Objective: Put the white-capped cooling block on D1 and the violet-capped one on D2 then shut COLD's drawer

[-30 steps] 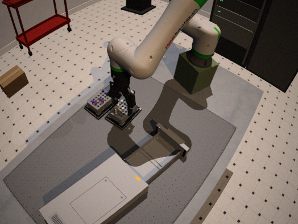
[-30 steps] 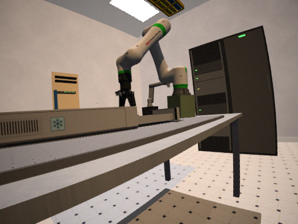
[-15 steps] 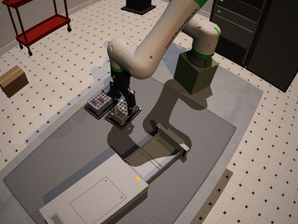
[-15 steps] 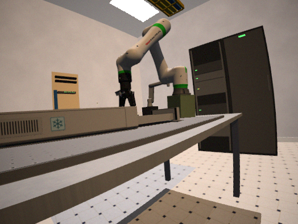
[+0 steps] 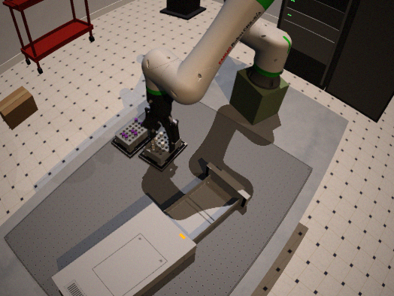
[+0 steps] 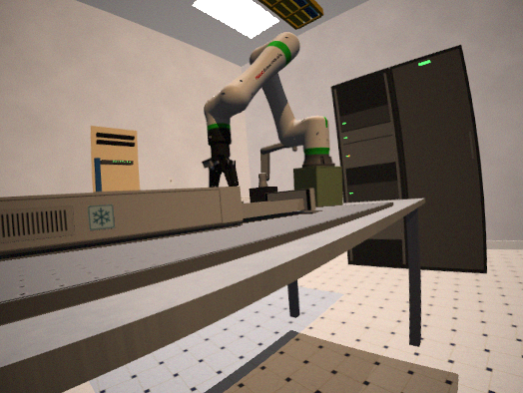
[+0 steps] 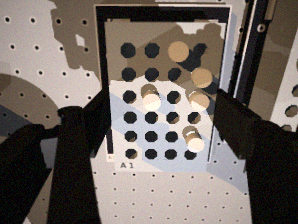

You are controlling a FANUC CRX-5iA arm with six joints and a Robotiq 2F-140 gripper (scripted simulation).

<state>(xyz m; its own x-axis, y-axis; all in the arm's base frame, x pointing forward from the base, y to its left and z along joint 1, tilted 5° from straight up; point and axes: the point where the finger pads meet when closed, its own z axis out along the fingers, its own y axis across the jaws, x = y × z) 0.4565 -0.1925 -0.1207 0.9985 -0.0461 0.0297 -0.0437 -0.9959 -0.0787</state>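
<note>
The deck slot D1 lies 60 mm below my hand. From my hand the other things lie so: drawer: 270 mm to the left, 130 mm ahead, 20 mm below; then cooling block: 140 mm to the right, 30 mm below, 20 mm ahead; then deck slot D2: 140 mm to the right, 60 mm below, 20 mm ahead.
</note>
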